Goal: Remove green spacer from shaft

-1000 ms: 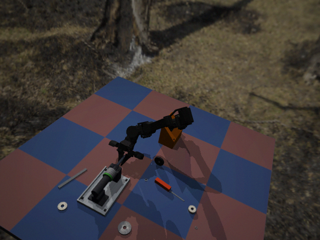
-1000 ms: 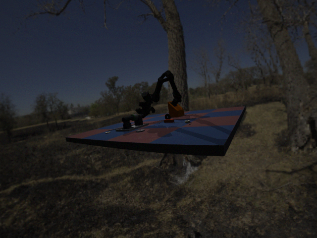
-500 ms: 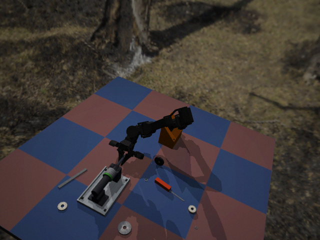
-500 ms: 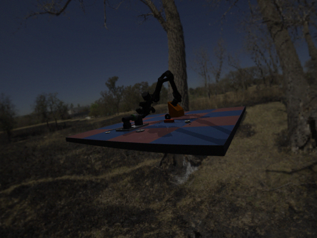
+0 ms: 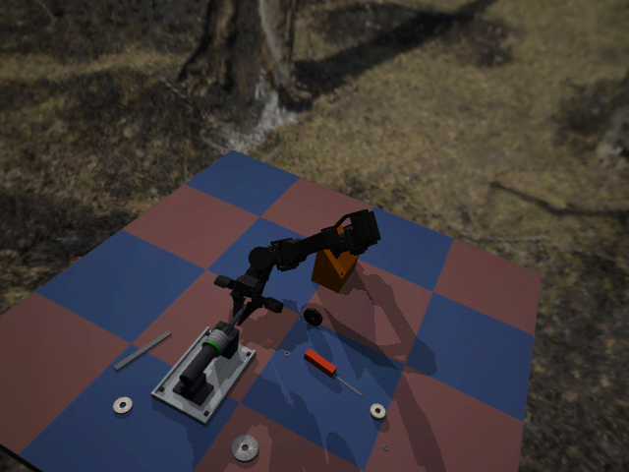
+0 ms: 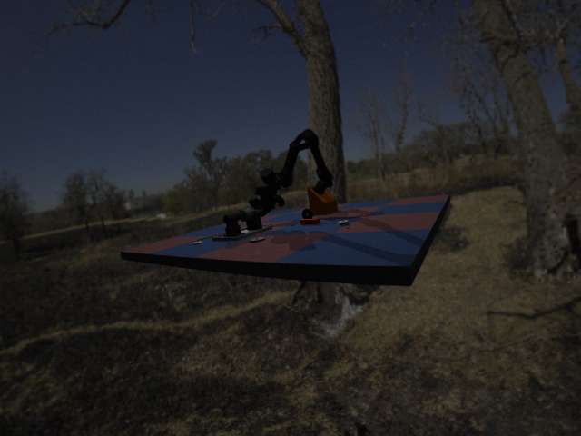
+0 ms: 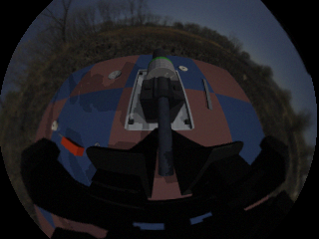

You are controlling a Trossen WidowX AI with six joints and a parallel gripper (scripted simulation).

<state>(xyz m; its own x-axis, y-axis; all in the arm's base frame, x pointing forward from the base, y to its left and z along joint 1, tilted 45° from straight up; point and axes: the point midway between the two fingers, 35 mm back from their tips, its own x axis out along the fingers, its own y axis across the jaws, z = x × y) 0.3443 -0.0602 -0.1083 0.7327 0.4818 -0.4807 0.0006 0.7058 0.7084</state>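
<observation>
Right now the dark shaft is 3 cm ahead of my gripper tip and 2 cm above it. Also, from my gripper tip: grey bar (17 cm to the right, 15 cm ahead, 5 cm below); green spacer (11 cm ahead, 2 cm above); black wheel (16 cm to the left, 16 cm behind, 3 cm below).
</observation>
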